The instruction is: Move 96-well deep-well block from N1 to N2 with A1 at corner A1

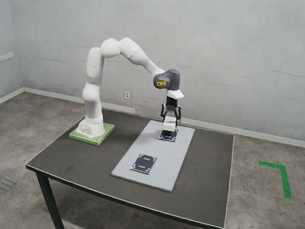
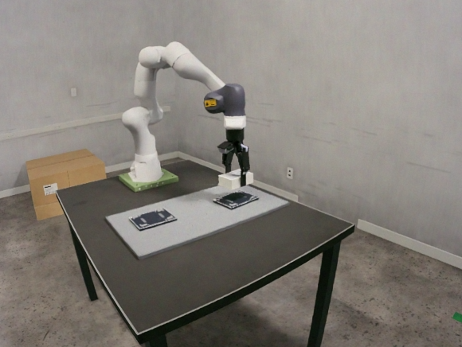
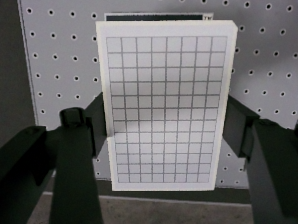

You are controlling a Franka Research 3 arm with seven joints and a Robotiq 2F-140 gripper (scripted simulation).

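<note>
My hand is 100 mm above the plate nest N2. Also, from my hand: plate nest N1: 380 mm to the right, 100 mm below, 60 mm behind; then white 96-well deep-well block: 10 mm below.
</note>
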